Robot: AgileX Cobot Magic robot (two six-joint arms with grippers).
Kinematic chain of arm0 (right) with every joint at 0, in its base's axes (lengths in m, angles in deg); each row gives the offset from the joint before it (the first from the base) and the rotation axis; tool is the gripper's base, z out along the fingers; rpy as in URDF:
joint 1: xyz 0 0 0.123 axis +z
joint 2: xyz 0 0 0 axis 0.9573 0.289 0
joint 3: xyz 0.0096 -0.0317 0.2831 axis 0.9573 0.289 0
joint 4: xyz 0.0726 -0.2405 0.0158 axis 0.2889 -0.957 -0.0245
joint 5: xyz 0 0 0 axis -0.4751 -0.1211 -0.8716
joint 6: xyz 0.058 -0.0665 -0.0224 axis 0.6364 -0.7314 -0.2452
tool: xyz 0 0 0 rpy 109.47 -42.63 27.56
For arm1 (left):
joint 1: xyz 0 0 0.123 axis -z
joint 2: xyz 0 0 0 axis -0.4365 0.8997 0
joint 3: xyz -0.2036 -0.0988 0.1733 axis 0.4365 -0.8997 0
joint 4: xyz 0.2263 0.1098 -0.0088 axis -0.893 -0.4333 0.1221
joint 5: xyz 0 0 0 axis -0.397 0.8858 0.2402
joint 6: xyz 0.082 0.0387 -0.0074 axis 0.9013 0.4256 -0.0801
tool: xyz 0 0 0 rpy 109.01 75.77 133.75
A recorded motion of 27 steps. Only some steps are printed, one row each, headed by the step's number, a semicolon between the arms.
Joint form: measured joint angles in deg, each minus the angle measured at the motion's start. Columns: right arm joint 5, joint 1, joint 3, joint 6, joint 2, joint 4; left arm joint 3, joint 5, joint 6, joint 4, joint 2, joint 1.
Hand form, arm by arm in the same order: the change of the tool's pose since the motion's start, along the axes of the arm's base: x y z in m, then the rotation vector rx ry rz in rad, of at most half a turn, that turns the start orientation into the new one. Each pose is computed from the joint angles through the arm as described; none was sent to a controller.
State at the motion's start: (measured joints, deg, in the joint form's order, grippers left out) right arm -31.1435 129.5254 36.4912 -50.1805 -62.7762 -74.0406; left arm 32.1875 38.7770 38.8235 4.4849 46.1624 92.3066
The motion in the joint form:
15: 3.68 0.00 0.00 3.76 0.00 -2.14; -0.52 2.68 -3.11 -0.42 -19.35 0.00
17: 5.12 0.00 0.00 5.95 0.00 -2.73; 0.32 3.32 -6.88 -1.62 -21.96 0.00
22: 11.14 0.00 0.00 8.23 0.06 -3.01; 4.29 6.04 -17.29 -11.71 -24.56 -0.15
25: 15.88 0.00 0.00 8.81 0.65 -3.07; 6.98 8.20 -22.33 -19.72 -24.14 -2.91
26: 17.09 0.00 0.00 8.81 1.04 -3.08; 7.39 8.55 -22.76 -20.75 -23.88 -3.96
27: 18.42 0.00 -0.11 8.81 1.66 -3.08; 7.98 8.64 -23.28 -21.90 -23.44 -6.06
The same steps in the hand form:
15: 0.0032 0.0013 0.0055 0.0712 -0.0299 -0.0340; -0.0245 0.0586 0.0721 -0.2748 -0.0906 0.0471
17: 0.0041 0.0019 0.0077 0.1096 -0.0306 -0.0501; -0.0273 0.0683 0.0850 -0.3366 -0.0907 0.0936
22: 0.0054 0.0064 0.0161 0.2113 -0.0721 -0.0405; -0.0220 0.0848 0.1150 -0.4159 -0.1759 0.2181
25: 0.0071 0.0116 0.0223 0.2712 -0.1095 -0.0209; -0.0075 0.0945 0.1297 -0.4141 -0.2730 0.3313
26: 0.0081 0.0138 0.0236 0.2814 -0.1182 -0.0148; -0.0036 0.0965 0.1314 -0.4073 -0.2894 0.3561
27: 0.0095 0.0168 0.0253 0.2915 -0.1269 -0.0080; 0.0032 0.0997 0.1338 -0.4018 -0.3120 0.3976

